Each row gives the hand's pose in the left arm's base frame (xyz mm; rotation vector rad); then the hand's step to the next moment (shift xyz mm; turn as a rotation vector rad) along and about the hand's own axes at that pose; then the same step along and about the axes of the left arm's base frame.
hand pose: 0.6 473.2 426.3 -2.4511 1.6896 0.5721
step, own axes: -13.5 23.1 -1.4 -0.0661 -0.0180 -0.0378
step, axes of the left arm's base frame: -25.1 2.8 9.0 0.0053 0.0535 0.0569
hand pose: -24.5 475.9 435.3 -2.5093 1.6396 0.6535
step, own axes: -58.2 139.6 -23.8 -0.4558 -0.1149 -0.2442
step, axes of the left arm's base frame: -136.4 -16.5 67.5 0.0230 0.3696 0.3788
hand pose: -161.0 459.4 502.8 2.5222 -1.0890 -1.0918
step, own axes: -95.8 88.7 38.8 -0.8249 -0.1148 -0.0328
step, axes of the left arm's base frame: -120.2 7.3 63.6 -0.2934 0.6485 0.4337
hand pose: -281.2 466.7 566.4 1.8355 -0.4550 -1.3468
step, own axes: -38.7 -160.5 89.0 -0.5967 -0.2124 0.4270
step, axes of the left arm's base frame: -121.9 91.2 -109.5 -0.6457 0.3746 0.1619
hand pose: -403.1 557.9 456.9 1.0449 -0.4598 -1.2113
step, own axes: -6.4 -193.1 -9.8 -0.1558 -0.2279 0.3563
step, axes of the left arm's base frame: -97.9 11.8 -166.5 -0.4505 0.0004 0.0155
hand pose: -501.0 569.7 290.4 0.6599 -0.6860 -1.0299
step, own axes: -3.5 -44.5 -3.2 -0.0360 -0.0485 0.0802
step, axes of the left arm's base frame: -22.5 -12.6 -36.6 -0.1002 0.0020 0.0054
